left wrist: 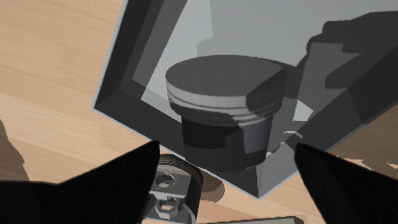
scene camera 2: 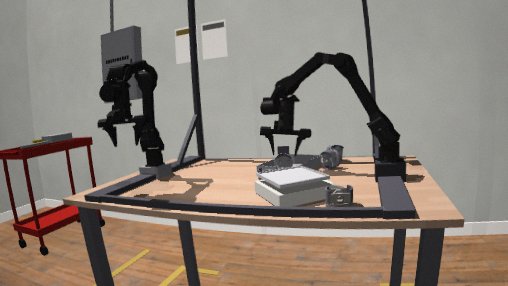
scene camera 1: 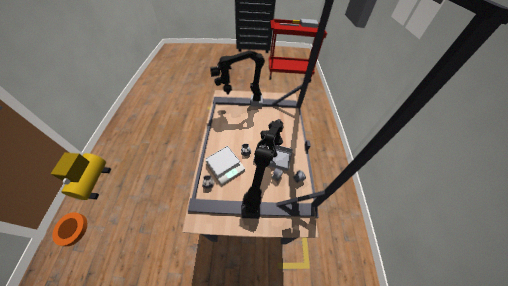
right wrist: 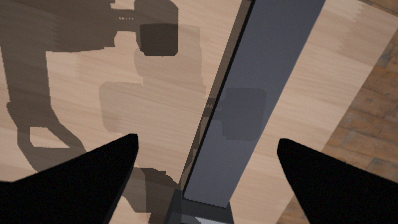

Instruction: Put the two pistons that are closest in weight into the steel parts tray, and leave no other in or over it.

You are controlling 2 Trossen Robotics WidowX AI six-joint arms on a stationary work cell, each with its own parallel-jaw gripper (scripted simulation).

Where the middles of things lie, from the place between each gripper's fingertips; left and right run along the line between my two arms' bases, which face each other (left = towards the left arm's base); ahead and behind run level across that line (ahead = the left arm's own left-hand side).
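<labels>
Going from my left hand (scene camera 2: 284, 155), the steel parts tray (left wrist: 334, 63) is 60 mm behind it and 90 mm below it, and by their middles, that tray is the nearest to my left hand of the things named here. The scale plate (scene camera 2: 286, 177) is 90 mm to the left of that same left hand, 270 mm ahead of it and 50 mm below it, while the white scale (scene camera 2: 296, 195) is 100 mm to the left of it, 270 mm ahead and 70 mm below.
From my right hand, you'd find the white scale 50 mm behind, 570 mm to the left and 160 mm below; the steel parts tray 370 mm behind, 480 mm to the left and 190 mm below; and the scale plate 40 mm behind, 560 mm to the left and 140 mm below.
</labels>
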